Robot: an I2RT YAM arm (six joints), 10 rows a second.
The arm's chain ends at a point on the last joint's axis. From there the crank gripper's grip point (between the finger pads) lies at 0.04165 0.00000 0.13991 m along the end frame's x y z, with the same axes.
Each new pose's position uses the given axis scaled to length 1; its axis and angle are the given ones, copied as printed.
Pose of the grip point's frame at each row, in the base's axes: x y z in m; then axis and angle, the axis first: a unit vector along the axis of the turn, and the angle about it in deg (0 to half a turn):
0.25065 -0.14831 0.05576 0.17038 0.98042 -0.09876 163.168
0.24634 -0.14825 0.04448 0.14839 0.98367 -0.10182 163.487
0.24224 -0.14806 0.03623 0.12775 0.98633 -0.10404 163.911
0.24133 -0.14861 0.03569 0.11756 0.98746 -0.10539 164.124
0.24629 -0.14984 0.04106 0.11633 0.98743 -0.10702 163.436
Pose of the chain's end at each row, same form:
0.25304 -0.12732 0.20020 0.17038 0.98042 -0.09876 163.168
0.24950 -0.12560 0.18866 0.14839 0.98367 -0.10182 163.487
0.24633 -0.12404 0.18016 0.12775 0.98633 -0.10404 163.911
0.24587 -0.12383 0.17948 0.11756 0.98746 -0.10539 164.124
0.24913 -0.12434 0.18477 0.11633 0.98743 -0.10702 163.436

